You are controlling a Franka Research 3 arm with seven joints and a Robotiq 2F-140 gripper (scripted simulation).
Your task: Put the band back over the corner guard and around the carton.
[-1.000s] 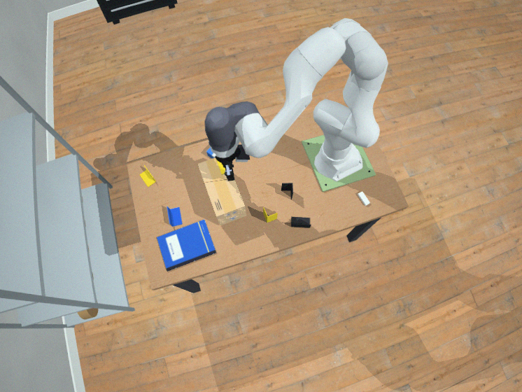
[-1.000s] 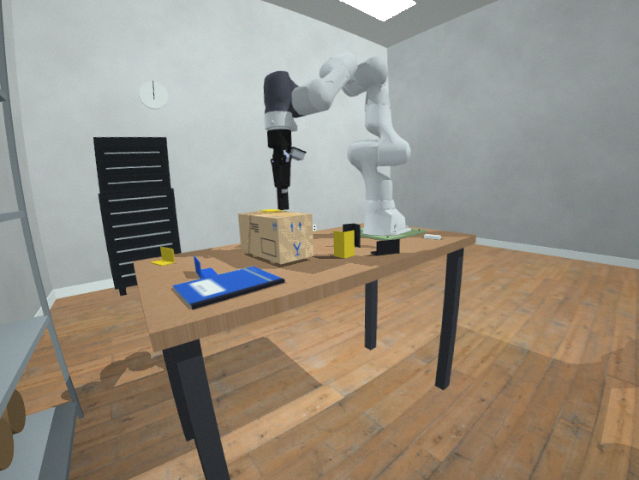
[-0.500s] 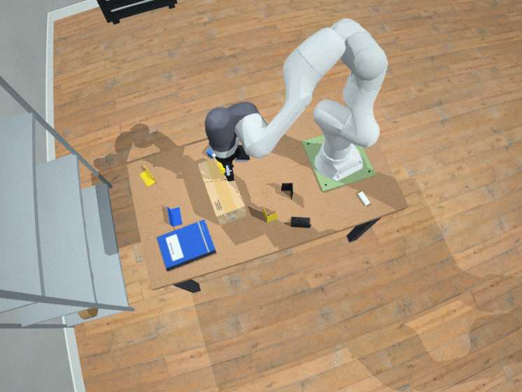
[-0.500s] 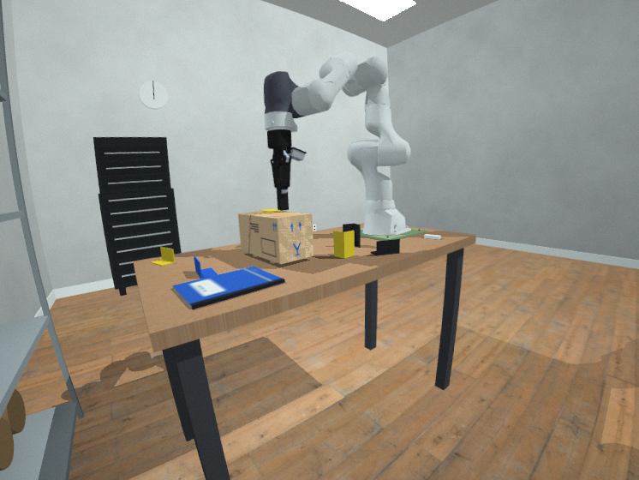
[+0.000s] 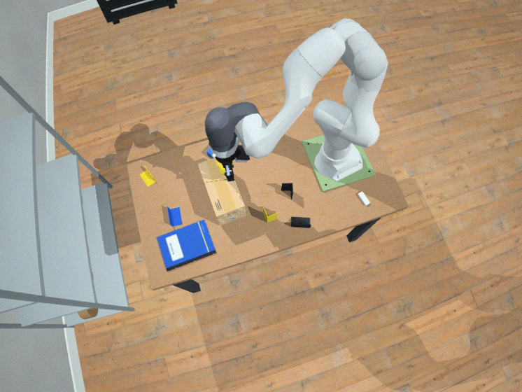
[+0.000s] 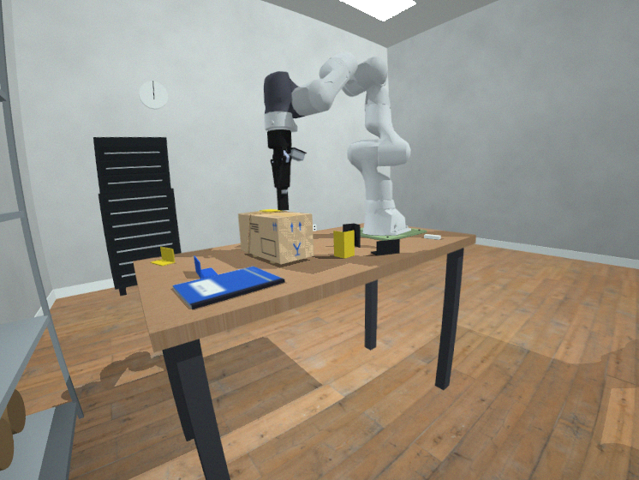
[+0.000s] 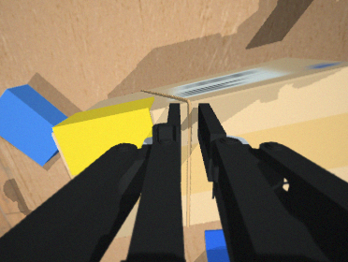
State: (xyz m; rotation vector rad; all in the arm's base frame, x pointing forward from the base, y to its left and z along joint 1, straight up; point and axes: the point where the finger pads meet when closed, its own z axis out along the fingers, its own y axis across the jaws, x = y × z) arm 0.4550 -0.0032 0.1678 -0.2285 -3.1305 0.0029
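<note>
My hand is 100 mm above the cardboard carton, 50 mm short of it and 10 mm to the right of it. Also, from my hand: blue block: 210 mm to the right, 160 mm below, 10 mm ahead; white block: 540 mm behind, 210 mm to the left, 170 mm below; blue corner guard: 290 mm ahead, 170 mm below, 40 mm to the left.
</note>
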